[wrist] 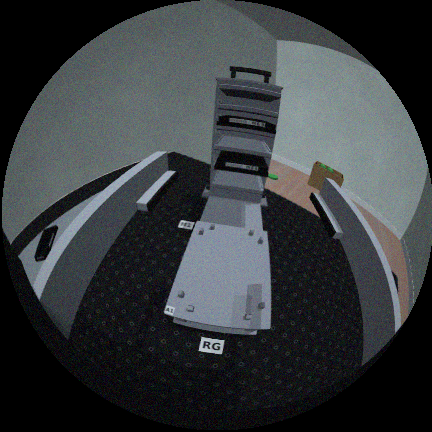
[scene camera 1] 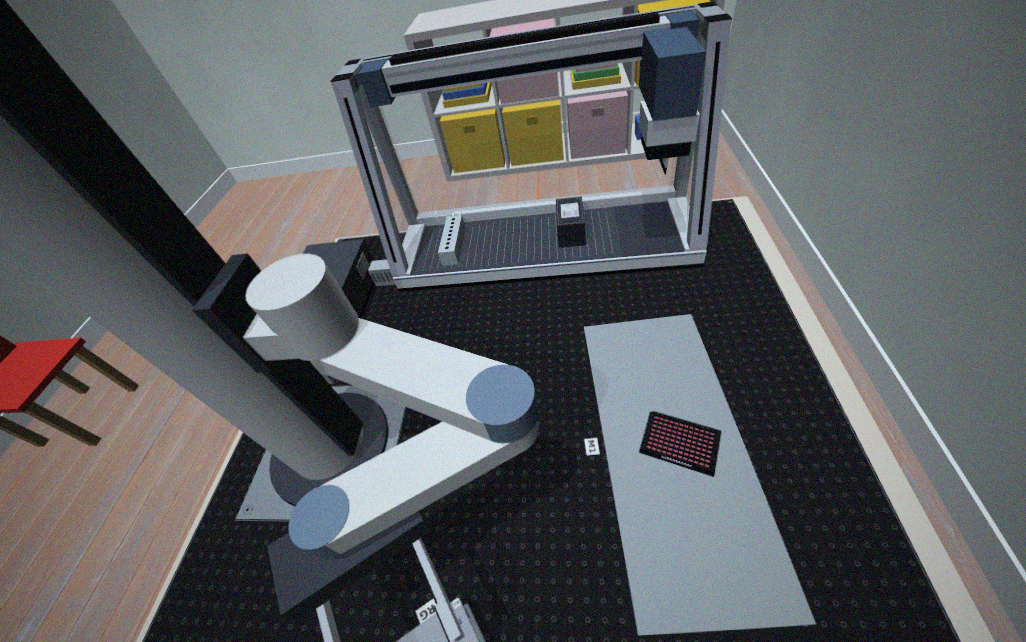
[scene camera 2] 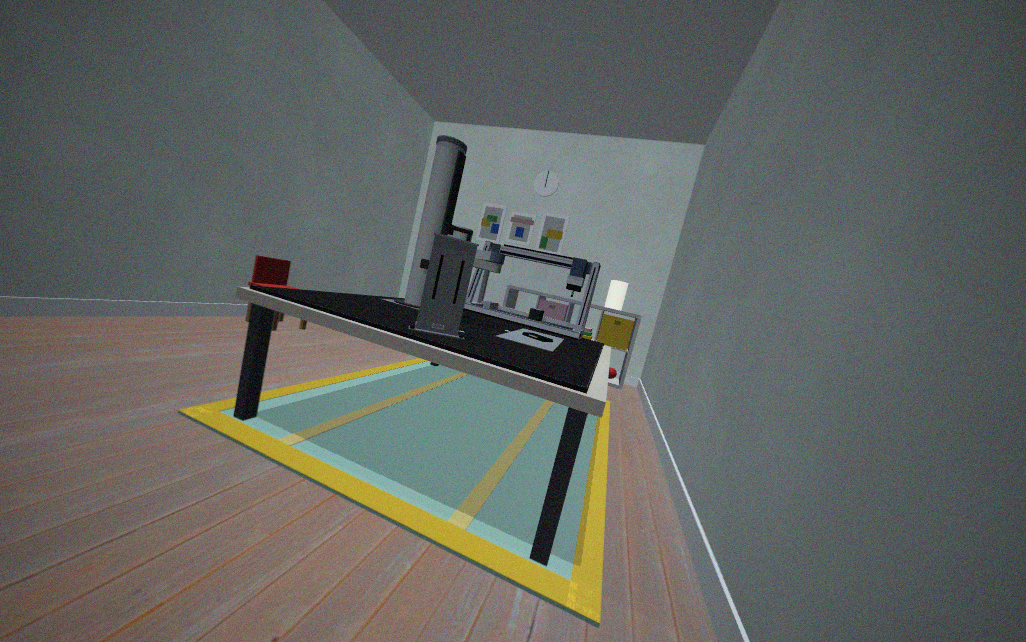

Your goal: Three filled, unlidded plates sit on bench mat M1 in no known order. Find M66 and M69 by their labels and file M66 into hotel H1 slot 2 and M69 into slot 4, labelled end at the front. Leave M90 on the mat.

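Frame: origin at the arm's base, x ahead, y left, z up, level; millimetres.
Seen in the pictures: gripper, between the fingertips: point(wrist: 248, 171); arm's base, origin of its link: point(scene camera 1: 332, 448).
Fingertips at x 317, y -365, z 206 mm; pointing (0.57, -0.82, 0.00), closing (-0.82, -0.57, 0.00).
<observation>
Offsets run from my fingertips to a thing's top centre. "*": to the spot under its first point.
A black plate @[108 mm ahead, 155 mm right, 33 mm up] point(wrist: 245, 123), whose small label seems to read M69, lies in slot 4 of hotel H1 @[140 mm ahead, 194 mm right, 166 mm up] point(wrist: 237, 194) point(scene camera 2: 449, 280). A plate labelled M66 @[107 mm ahead, 155 mm right, 38 mm down] point(wrist: 242, 164) lies lower, in slot 2. Both labelled ends face front. The third plate, with pink wells @[* 378 mm ahead, 345 mm left, 176 mm down] point(scene camera 1: 680, 442) point(wrist: 46, 243), lies on bench mat M1 point(scene camera 1: 643, 363); its label is too small to read. My gripper point(wrist: 248, 171) is open and empty. Its two fingers stand wide apart in front of the hotel, above and to either side of the regrip stand. No plate shows between them.
The regrip stand point(wrist: 220, 270) with corner pegs stands in front of the hotel, by the RG label @[* 54 mm back, 82 mm left, 192 mm down] point(wrist: 211, 346) point(scene camera 1: 435, 609). A gantry machine point(scene camera 1: 529, 271) stands at the back of the bench. The arm's upper link point(scene camera 1: 423, 370) reaches out from the column point(scene camera 2: 435, 219).
</observation>
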